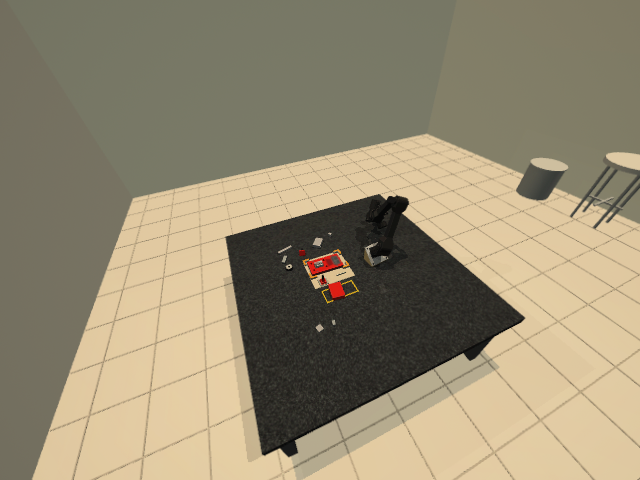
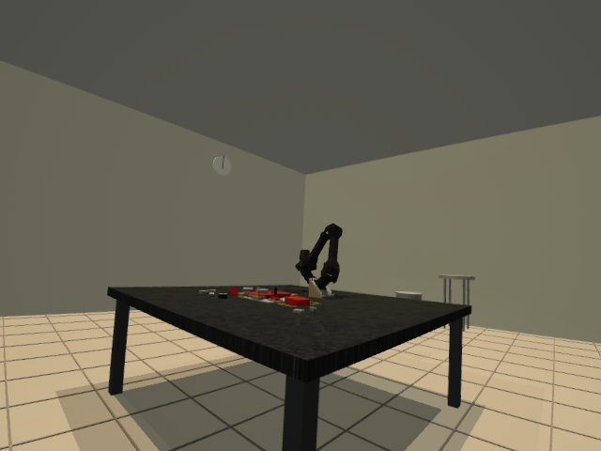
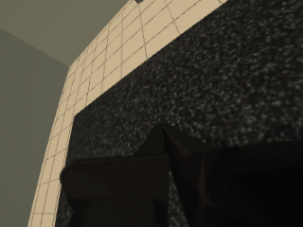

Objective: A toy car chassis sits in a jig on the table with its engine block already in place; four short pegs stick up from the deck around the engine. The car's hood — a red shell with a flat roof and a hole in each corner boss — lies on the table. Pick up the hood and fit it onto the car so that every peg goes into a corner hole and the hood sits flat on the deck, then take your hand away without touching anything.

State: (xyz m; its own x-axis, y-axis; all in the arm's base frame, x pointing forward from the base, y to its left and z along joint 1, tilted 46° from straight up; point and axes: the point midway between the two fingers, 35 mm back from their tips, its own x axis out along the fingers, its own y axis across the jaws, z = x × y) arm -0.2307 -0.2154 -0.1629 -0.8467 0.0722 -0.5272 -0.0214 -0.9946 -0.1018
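Right now the red hood is 59 cm ahead of my gripper tip, 39 cm to the left of it and 6 cm below it. From my gripper tip the other things lie so: beige jig (56 cm ahead, 20 cm to the left, 6 cm below); wheel (76 cm ahead, 11 cm to the left, 6 cm below).
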